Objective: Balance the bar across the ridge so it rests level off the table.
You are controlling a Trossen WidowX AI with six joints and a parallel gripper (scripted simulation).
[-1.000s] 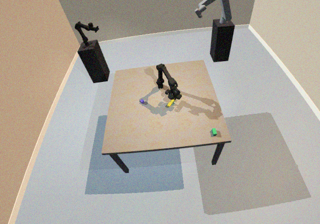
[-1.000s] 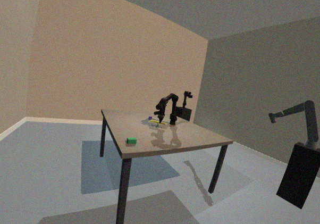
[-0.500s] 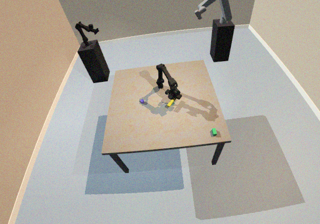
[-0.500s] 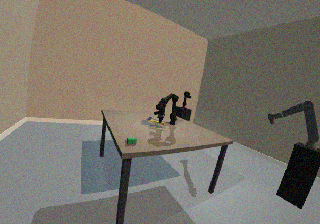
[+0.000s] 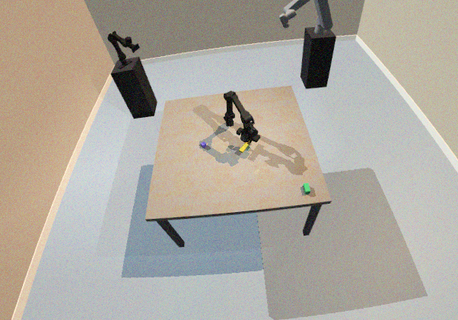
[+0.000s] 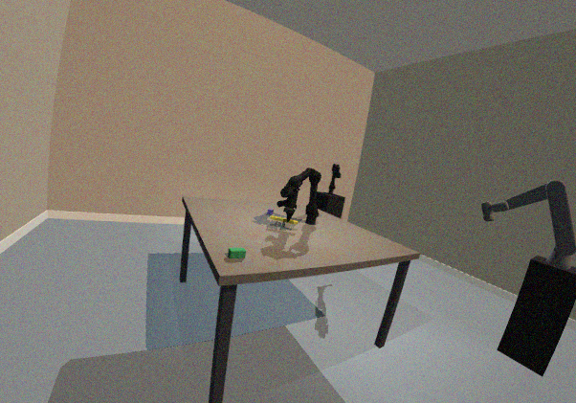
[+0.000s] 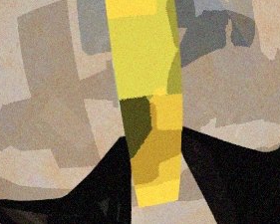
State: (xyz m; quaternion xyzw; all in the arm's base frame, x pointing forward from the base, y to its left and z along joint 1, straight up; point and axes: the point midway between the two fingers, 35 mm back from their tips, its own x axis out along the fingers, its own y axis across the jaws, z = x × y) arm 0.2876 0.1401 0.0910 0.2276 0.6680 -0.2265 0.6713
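The yellow bar is 20 mm ahead of my gripper tip and 20 mm to the right of it. The rest, counted from my gripper tip: green block 450 mm ahead, 360 mm to the left, 40 mm below; then purple cube 60 mm behind, 370 mm to the right, 40 mm below.
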